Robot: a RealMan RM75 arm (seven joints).
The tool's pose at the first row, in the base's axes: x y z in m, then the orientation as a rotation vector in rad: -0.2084 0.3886 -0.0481 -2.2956 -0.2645 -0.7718
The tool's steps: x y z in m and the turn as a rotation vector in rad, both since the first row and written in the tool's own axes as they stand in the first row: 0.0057 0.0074 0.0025 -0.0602 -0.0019 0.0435; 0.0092 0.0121 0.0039 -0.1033 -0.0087 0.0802; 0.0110 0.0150 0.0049 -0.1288 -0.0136 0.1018; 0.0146 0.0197 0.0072 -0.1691 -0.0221 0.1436; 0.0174 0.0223 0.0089 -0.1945 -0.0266 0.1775; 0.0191 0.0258 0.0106 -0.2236 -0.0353 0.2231; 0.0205 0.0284 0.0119 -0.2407 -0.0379 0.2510; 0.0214 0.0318 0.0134 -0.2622 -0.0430 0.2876; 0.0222 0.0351 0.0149 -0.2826 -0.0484 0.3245; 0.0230 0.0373 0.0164 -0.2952 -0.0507 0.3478; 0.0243 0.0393 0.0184 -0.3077 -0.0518 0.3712
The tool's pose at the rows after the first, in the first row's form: -0.1998 0.3847 -0.0502 -2.3508 -0.1939 -0.7651; -0.1946 0.3820 -0.0516 -2.3913 -0.1383 -0.7506; -0.1916 0.3805 -0.0527 -2.4153 -0.1056 -0.7407; -0.1858 0.3785 -0.0544 -2.4518 -0.0444 -0.7195; -0.1818 0.3776 -0.0552 -2.4728 0.0040 -0.7027; -0.1783 0.3761 -0.0571 -2.4963 0.0663 -0.6751; -0.1756 0.3750 -0.0585 -2.5082 0.1056 -0.6609; -0.1729 0.3735 -0.0607 -2.5229 0.1561 -0.6397; -0.1703 0.3720 -0.0629 -2.5358 0.2066 -0.6174; -0.1681 0.3714 -0.0645 -2.5428 0.2390 -0.6044; -0.1654 0.3712 -0.0660 -2.5488 0.2720 -0.5927
